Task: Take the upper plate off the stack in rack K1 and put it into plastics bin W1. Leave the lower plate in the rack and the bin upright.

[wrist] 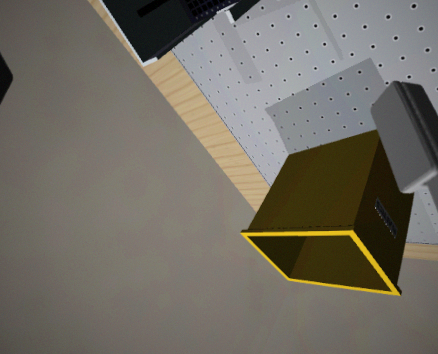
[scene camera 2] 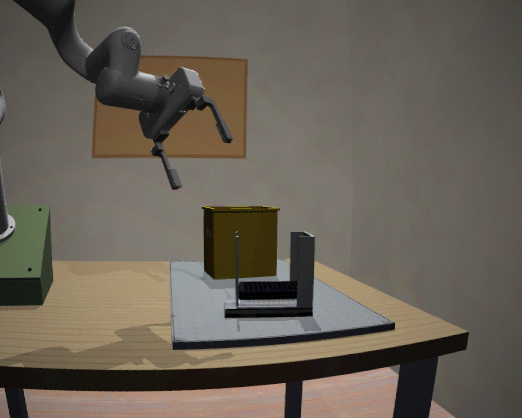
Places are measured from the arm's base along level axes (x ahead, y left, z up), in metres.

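Pixels of known places: hand, tool point: (wrist: 205,116) (scene camera 2: 197,156).
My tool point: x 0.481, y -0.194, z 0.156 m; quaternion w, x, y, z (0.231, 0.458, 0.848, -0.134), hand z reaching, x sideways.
Observation:
Behind a point stands the place of what it marks.
My gripper (scene camera 2: 201,160) @[x 0.481, y -0.194, z 0.156 m] (wrist: 210,132) @[x 0.481, y -0.194, z 0.156 m] is open and empty, tilted, high above the table and up to the left of the bin in the scene view. The rack (scene camera 2: 305,270) @[x 0.646, y -0.331, z -0.048 m] (wrist: 135,30) @[x 0.673, y -0.277, z -0.004 m] stands on the perforated board with tall end walls. The black upper plate (scene camera 2: 267,289) @[x 0.592, y -0.287, z -0.088 m] (wrist: 205,7) @[x 0.649, y -0.250, z -0.093 m] lies in it, on the pale, clear-looking lower plate (scene camera 2: 267,302) @[x 0.584, y -0.309, z -0.107 m]. The lower plate's details are hard to make out. The yellow bin (scene camera 2: 242,245) @[x 0.635, y 0.016, z -0.048 m] (wrist: 320,190) @[x 0.624, y 0.016, z -0.026 m] stands upright behind the rack, its open top facing up. In the wrist view one finger partly covers the bin's right side.
The pale perforated board (scene camera 2: 200,315) @[x 0.470, y -0.272, z -0.134 m] (wrist: 280,65) @[x 0.639, y -0.130, z -0.134 m] carries the rack and bin on the wooden table (scene camera 2: 110,310) @[x 0.302, y -0.176, z -0.147 m] (wrist: 182,95) @[x 0.868, y -0.177, z -0.147 m]. A green base block (scene camera 2: 25,250) @[x 0.104, y -0.061, z -0.041 m] stands at the left. An orange-brown panel (scene camera 2: 220,75) hangs on the back wall behind the arm.

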